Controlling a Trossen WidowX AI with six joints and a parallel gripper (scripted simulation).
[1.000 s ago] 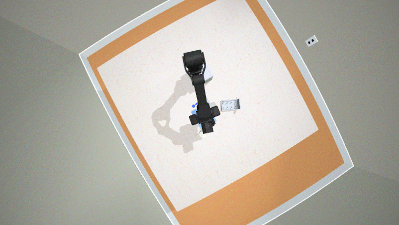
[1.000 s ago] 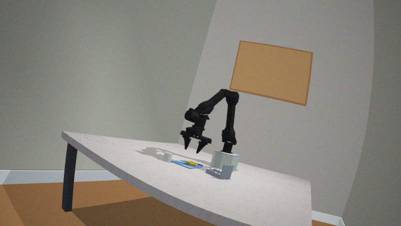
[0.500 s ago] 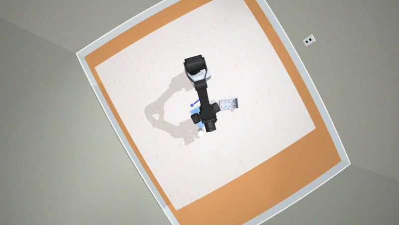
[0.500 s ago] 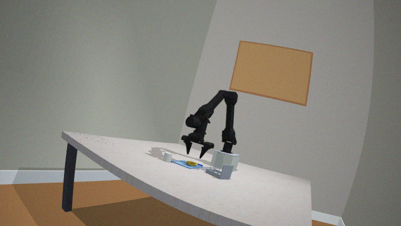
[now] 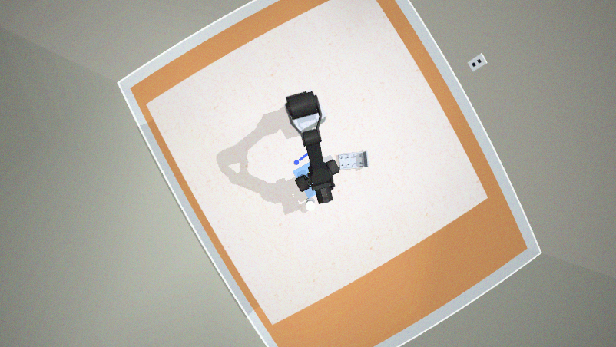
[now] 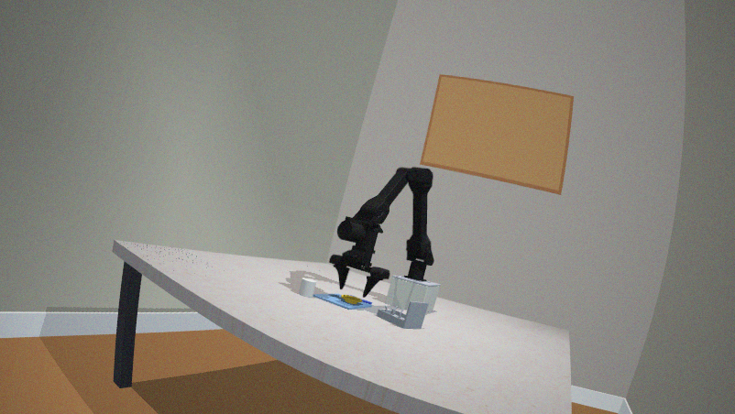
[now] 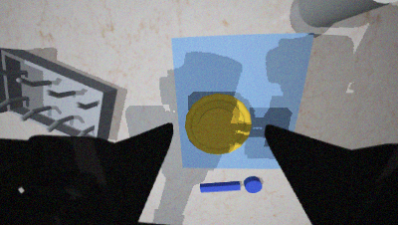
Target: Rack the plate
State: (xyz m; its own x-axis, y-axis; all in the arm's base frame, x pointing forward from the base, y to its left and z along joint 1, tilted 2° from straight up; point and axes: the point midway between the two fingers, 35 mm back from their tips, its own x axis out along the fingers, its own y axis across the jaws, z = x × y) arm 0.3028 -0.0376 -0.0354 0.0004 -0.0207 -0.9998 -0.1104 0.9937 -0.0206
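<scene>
Right now my gripper tip is 20 mm above the yellow plate and 10 mm past it. Also, from my gripper tip: blue spoon: 100 mm behind, 40 mm to the right, 30 mm below; white cup: 120 mm ahead, 80 mm to the right, 10 mm below; blue mat: 30 mm below, 20 mm to the right, 10 mm ahead.
</scene>
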